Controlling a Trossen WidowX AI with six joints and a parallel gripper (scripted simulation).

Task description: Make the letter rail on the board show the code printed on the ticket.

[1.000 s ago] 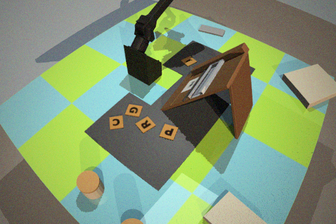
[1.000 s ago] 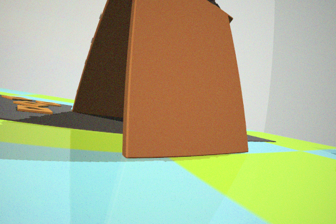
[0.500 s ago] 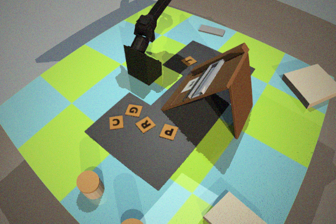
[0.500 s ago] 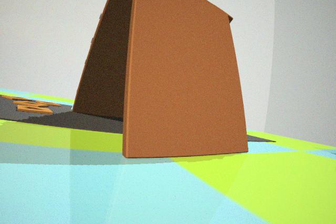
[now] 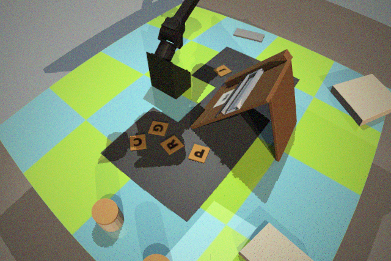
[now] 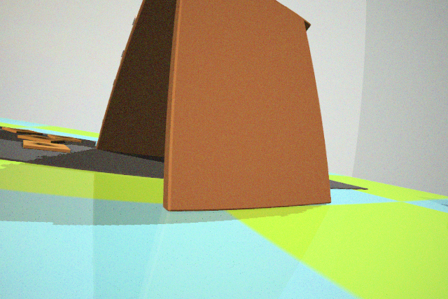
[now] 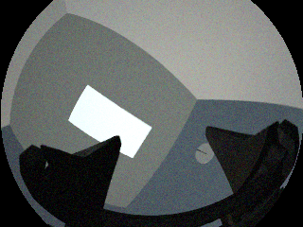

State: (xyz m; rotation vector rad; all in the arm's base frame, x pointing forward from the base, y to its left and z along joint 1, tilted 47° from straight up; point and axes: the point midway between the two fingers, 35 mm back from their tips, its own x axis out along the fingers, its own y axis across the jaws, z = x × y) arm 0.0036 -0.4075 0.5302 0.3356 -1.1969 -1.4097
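Right now my gripper tip is 740 mm above the white ticket, 340 mm short of it and 50 mm to the left of it. The rest, counted from my gripper tip: dark mat (830 mm below, 270 mm ahead, 80 mm to the right); then grey slab (820 mm below, 460 mm to the left, 100 mm ahead).
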